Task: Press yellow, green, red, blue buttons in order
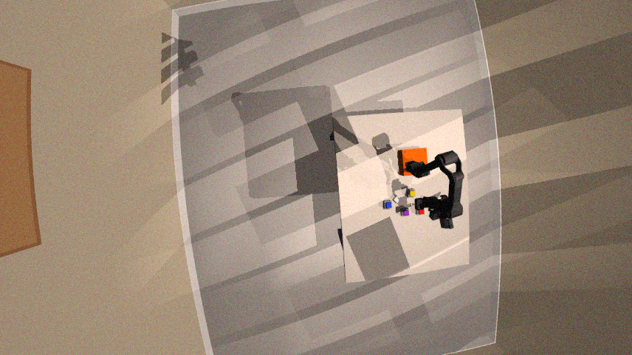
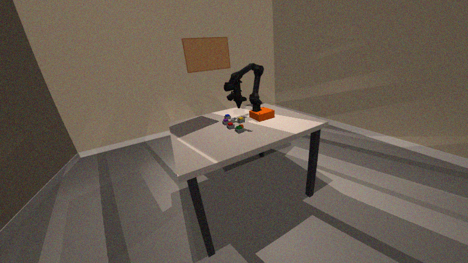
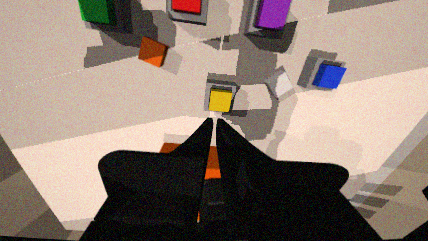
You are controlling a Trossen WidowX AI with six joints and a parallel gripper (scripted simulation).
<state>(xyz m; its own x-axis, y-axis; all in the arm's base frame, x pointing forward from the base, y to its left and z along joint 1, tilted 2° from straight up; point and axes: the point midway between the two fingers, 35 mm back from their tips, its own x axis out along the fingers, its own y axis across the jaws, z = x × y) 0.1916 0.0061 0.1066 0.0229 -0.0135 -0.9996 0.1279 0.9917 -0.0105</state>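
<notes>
Now: the green button 140 mm to the left of my gripper tip, 100 mm below it and 100 mm ahead of it. Round my gripper tip: red button: 110 mm ahead, 100 mm below, 30 mm to the left; yellow button: 100 mm below, 20 mm behind, 10 mm to the right; small orange block: 120 mm below, 90 mm to the left, 50 mm ahead.
</notes>
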